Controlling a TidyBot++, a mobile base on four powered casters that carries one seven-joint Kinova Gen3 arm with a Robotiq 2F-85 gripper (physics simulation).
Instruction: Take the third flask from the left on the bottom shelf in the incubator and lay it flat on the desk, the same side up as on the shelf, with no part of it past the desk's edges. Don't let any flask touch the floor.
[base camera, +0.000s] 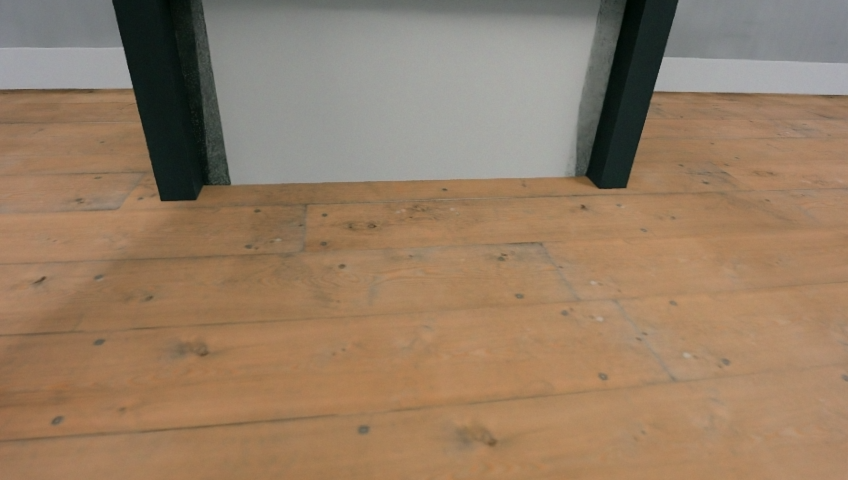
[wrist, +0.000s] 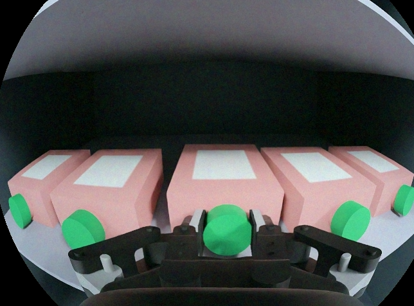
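Places are measured from the arm's base along level axes (x ahead, y left, z up), in metres.
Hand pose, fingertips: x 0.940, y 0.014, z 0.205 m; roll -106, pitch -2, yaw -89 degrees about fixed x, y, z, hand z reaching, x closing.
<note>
After its pixels a point has its place.
The third flask from the left (wrist: 225, 191) is in the middle of the wrist view. It is a pink block lying flat on the bottom shelf (wrist: 49, 252), with a white label on top and a round green cap facing me. My gripper (wrist: 227, 221) is at this cap, with one finger against its left side and one against its right. It is shut on the cap. The lower part of the flask's front is partly hidden behind the fingers. The desk does not show in either view.
Similar flasks lie close on both sides: the second (wrist: 143, 200) to the left, the fourth (wrist: 305, 200) to the right, the first (wrist: 41, 192) and fifth (wrist: 387, 192) outermost. The shelf above (wrist: 205, 30) overhangs them. The base camera shows dark legs (base camera: 157, 101) @[y 0.326, x 0.742, z -0.253 m] (base camera: 633, 101) @[y -0.329, x 0.841, z -0.252 m] around a pale panel (base camera: 404, 95) @[y 0.012, x 0.840, z -0.260 m].
</note>
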